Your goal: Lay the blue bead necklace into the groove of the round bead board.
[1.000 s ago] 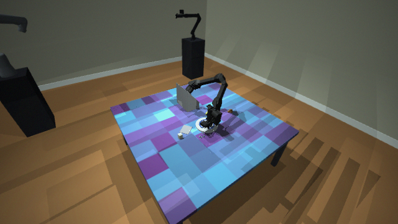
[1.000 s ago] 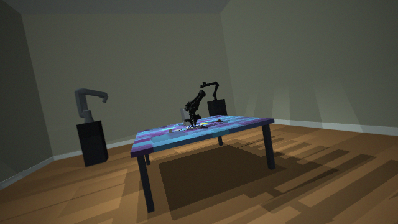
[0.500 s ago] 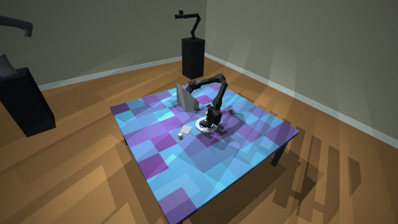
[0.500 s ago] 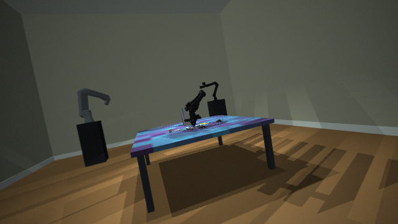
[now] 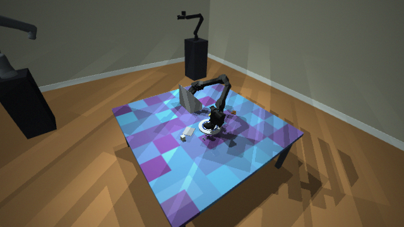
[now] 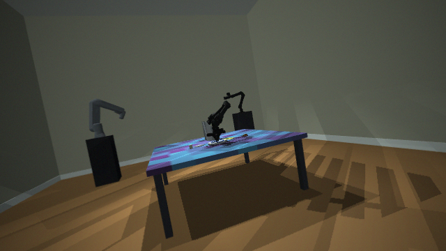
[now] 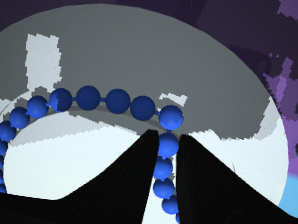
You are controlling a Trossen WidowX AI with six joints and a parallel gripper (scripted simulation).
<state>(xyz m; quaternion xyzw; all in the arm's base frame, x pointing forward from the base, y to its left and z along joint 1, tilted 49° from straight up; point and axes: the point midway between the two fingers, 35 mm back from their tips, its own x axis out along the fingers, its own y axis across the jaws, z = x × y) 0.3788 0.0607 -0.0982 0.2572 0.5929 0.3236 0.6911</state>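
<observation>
The round white bead board is 5 cm behind my gripper tip, 2 cm to the left of it and 1 cm below it. Also, from my gripper tip: cream cube: 26 cm to the right, 7 cm behind; then yellow patch: 18 cm to the left, 15 cm behind, 1 cm below; then flat grey square: 16 cm to the right, 12 cm behind, 1 cm below.
</observation>
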